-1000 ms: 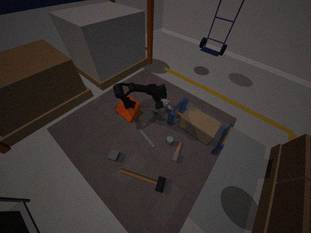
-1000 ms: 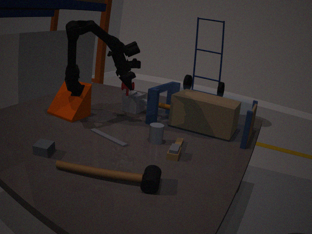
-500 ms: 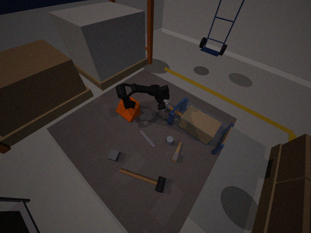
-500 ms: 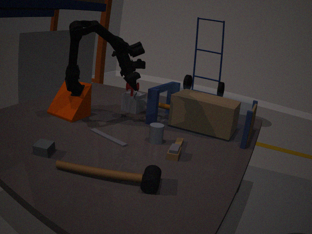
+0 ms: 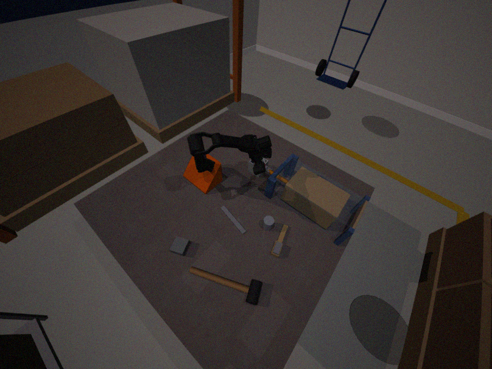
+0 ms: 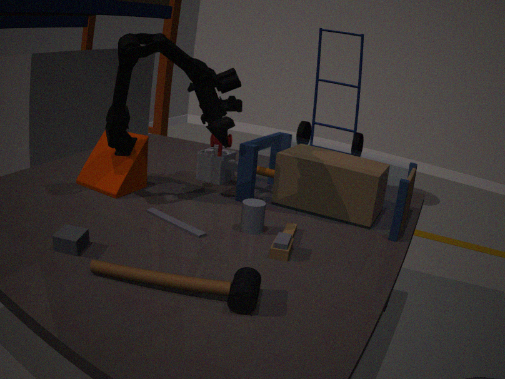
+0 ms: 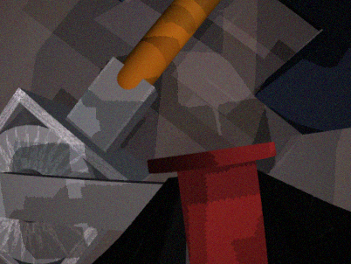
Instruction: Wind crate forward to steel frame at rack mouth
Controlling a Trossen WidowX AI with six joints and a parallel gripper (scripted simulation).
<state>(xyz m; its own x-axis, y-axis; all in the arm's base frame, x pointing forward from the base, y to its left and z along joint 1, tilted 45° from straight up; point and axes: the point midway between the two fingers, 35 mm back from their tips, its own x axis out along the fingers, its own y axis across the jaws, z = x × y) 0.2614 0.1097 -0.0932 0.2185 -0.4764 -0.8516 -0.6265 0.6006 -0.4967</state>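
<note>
The grey winch lies 10 cm below my gripper tip, 8 cm behind it and 7 cm to the left of it. Round my gripper tip: flat grey bar (31 cm to the right, 13 cm below, 1 cm ahead); then red knob (1 cm to the right, 1 cm behind); then small wooden tool (28 cm to the right, 28 cm ahead, 11 cm below).
</note>
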